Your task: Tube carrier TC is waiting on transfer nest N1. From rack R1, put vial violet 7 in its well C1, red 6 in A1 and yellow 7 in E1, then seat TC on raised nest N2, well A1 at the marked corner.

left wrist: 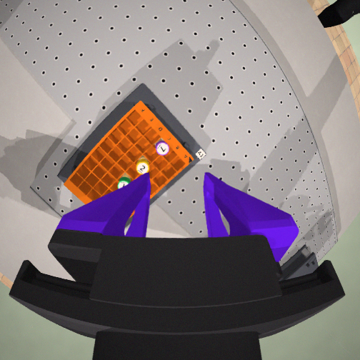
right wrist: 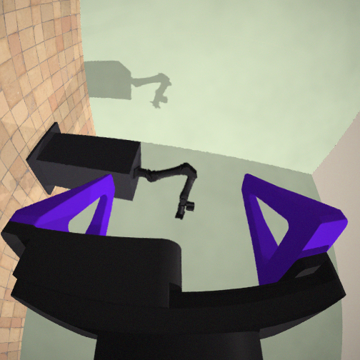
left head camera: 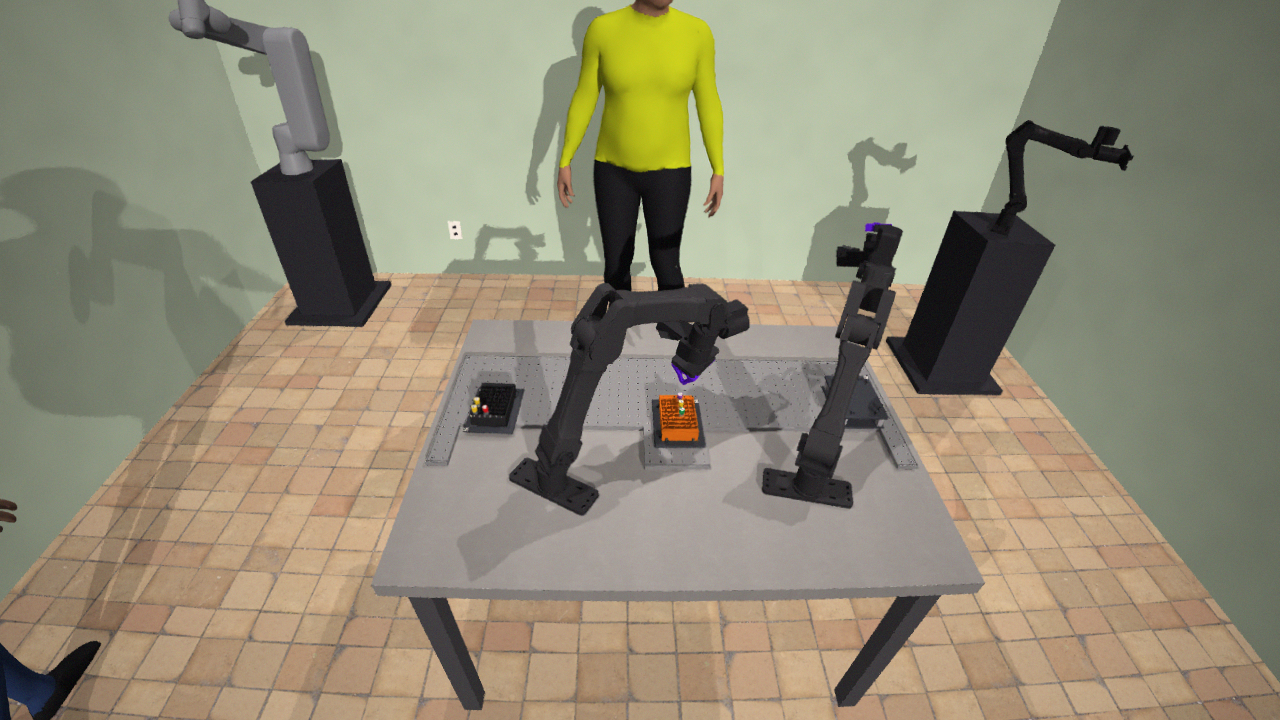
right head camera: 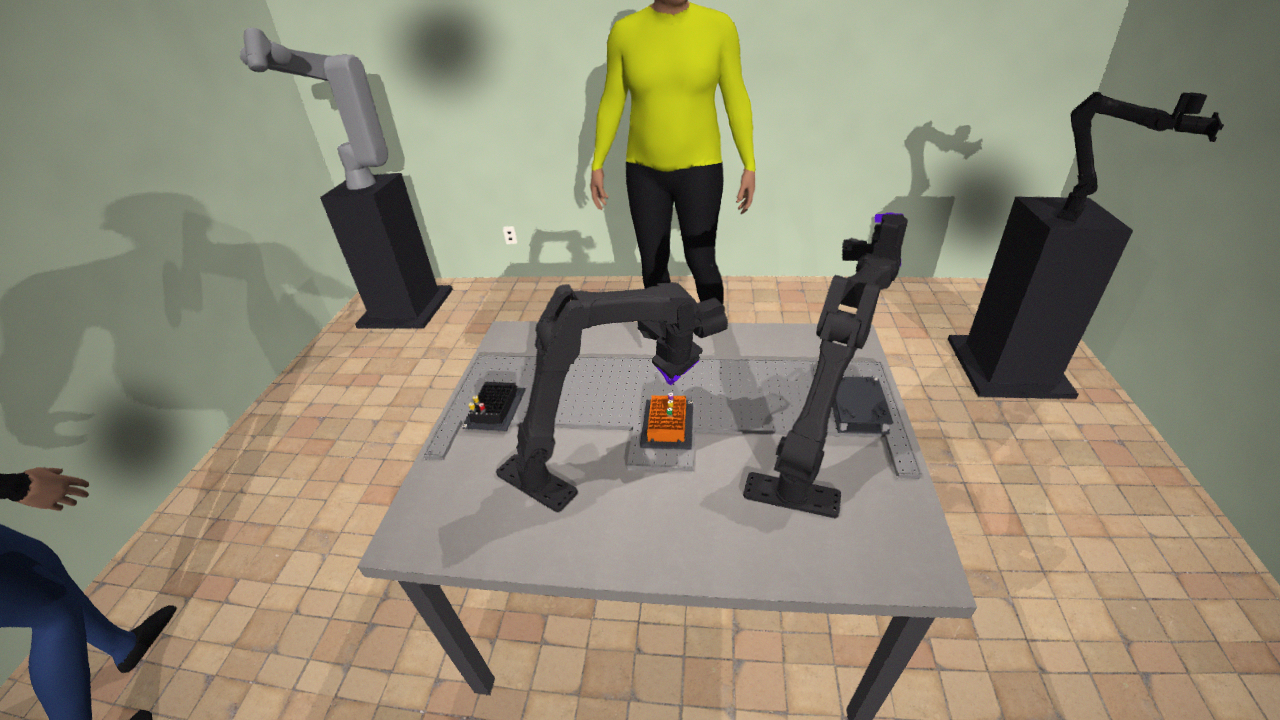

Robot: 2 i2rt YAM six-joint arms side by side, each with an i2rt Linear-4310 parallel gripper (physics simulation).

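Pixels of known places: left gripper, fingertip midpoint: [left head camera: 687, 377] [right head camera: 674, 378]; right gripper, fingertip midpoint: [left head camera: 874, 239]; left arm's base, link origin: [left head camera: 553, 486] [right head camera: 536, 483]; right arm's base, link origin: [left head camera: 806, 489] [right head camera: 791, 495].
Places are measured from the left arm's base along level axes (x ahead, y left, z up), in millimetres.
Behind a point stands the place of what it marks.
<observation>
The orange carrier TC [left head camera: 678, 433] {x 247, y -185, z 45 mm} [right head camera: 666, 433] {x 250, y -191, z 47 mm} [left wrist: 140, 106] sits on the dark nest N1 [left wrist: 143, 90] at mid-table. Violet vial 7 [left wrist: 162, 148] stands in it beside letter C, in the row nearest the letters. A yellow vial marked 2 [left wrist: 142, 167] and a green vial [left wrist: 123, 181] also stand in it. My left gripper [left wrist: 176, 179] [left head camera: 685, 379] {x 351, y -153, z 125 mm} [right head camera: 671, 381] {x 351, y -153, z 125 mm} is partly open and empty above the carrier. Black rack R1 [left head camera: 497, 398] {x 132, y 259, z 42 mm} [right head camera: 496, 397] {x 131, y 260, z 40 mm} at picture left holds yellow vials and a red vial [left head camera: 485, 409] {x 68, y 239, z 65 mm} [right head camera: 481, 407] {x 68, y 239, z 65 mm}. My right gripper [right wrist: 177, 181] is wide open, raised and empty.
A dark raised platform [right head camera: 862, 401] {x 580, y -540, z 53 mm} stands at the right of the perforated plate [right head camera: 590, 394] {x 292, y 77, z 13 mm}, partly behind my right arm in the left head view. An A1 tag [left wrist: 200, 153] lies by the carrier's corner. A person in yellow [left head camera: 646, 89] stands behind the table [left head camera: 680, 555] {x -18, y -317, z 0 mm}.
</observation>
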